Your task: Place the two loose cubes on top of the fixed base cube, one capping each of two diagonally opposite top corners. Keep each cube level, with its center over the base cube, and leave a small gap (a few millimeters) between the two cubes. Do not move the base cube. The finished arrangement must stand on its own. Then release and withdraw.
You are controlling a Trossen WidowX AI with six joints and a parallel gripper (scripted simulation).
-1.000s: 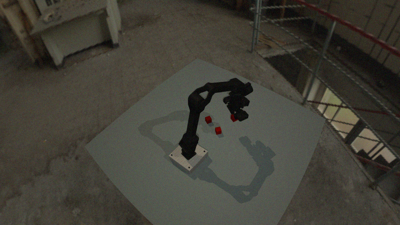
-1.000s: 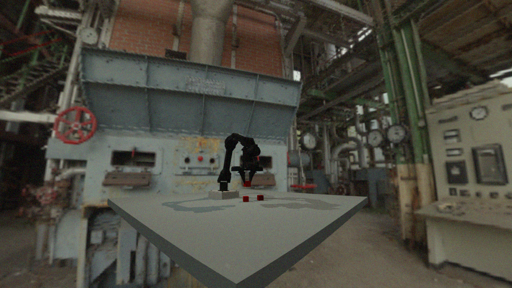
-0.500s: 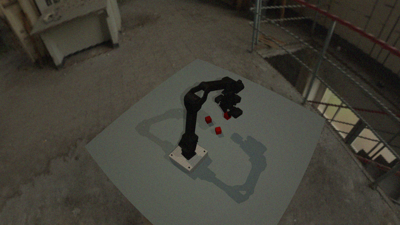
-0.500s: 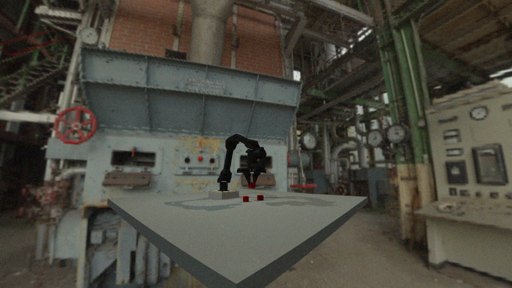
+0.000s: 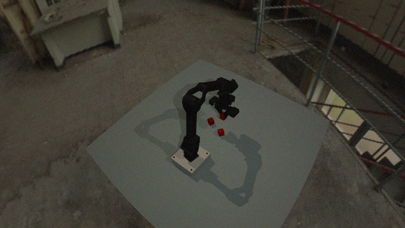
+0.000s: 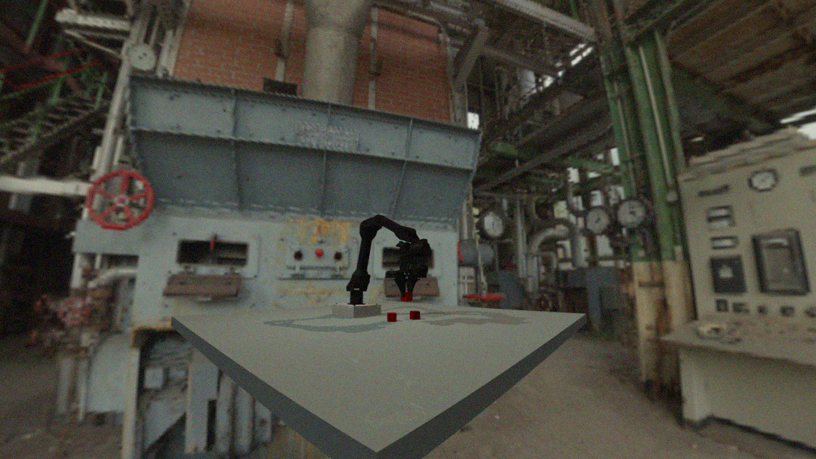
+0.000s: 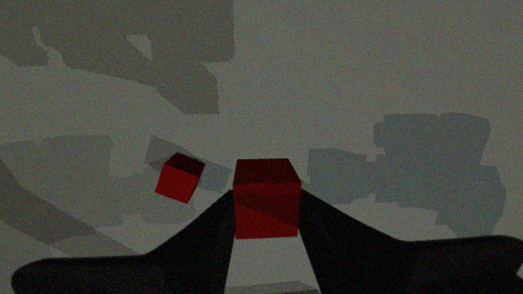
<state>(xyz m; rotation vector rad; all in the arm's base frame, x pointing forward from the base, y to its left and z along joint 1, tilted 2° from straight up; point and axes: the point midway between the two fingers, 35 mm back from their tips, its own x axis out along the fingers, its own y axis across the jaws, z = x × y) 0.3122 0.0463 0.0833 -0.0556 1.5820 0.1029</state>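
My gripper tip is 8 cm to the right of the base cube, 8 cm above it and 4 cm past it.
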